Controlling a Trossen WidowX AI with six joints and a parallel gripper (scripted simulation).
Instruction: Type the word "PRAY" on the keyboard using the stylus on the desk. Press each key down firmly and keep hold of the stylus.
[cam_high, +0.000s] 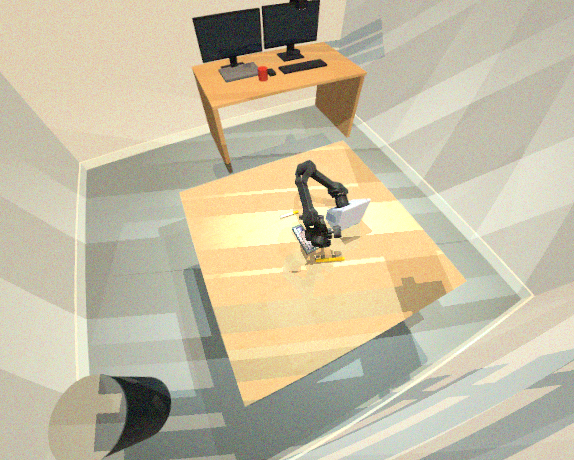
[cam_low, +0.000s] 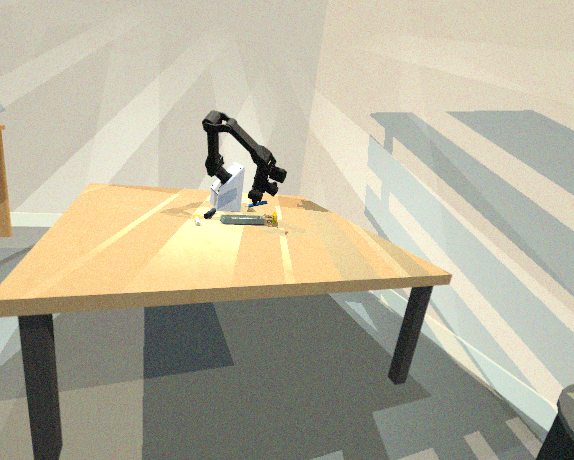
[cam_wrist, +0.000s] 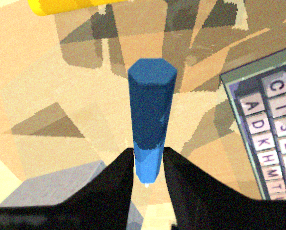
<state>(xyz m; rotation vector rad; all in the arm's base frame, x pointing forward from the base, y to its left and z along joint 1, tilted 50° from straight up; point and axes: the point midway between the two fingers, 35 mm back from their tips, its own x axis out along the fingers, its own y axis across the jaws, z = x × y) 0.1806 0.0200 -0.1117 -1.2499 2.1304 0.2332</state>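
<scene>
Now: gripper tip 1 cm past the blue stylus, 1 cm to the left of it and 1 cm above it. Also, from my gripper tip: dark marker 2 cm behind, 20 cm to the right, 5 cm below; then yellow cylinder 2 cm ahead, 10 cm to the left, 5 cm below; then small white pen 7 cm ahead, 27 cm to the right, 6 cm below.
</scene>
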